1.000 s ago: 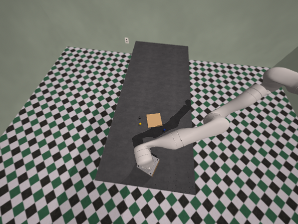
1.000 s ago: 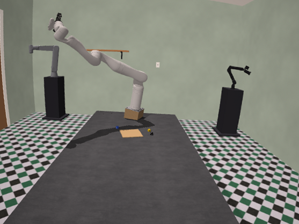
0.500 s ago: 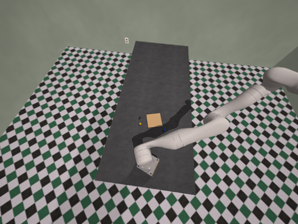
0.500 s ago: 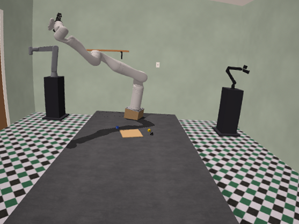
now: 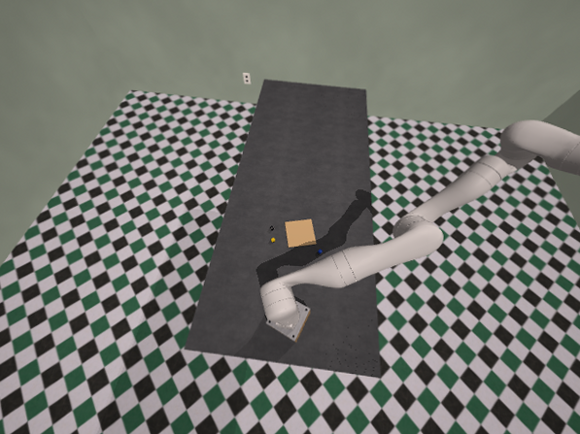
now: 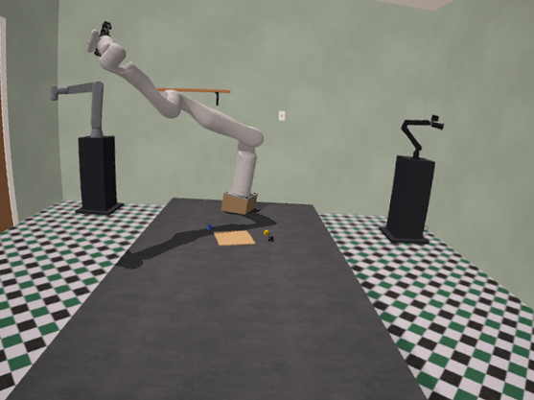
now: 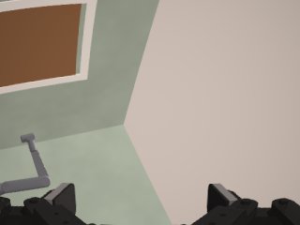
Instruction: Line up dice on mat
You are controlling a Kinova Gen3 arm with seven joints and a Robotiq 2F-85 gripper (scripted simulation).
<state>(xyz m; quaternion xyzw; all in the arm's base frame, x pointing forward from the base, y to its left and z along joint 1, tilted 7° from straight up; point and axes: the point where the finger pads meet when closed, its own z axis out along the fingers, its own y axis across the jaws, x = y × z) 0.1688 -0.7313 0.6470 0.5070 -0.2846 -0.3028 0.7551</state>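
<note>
Right now my hand is 80 cm above the yellow die, 78 cm to the right of it and 13 cm short of it. The rest, counted from my hand: black die (80 cm to the left, 80 cm below, 20 cm ahead); then blue die (80 cm below, 54 cm to the left, 12 cm ahead); then tan mat (81 cm below, 65 cm to the left, 20 cm ahead).
</note>
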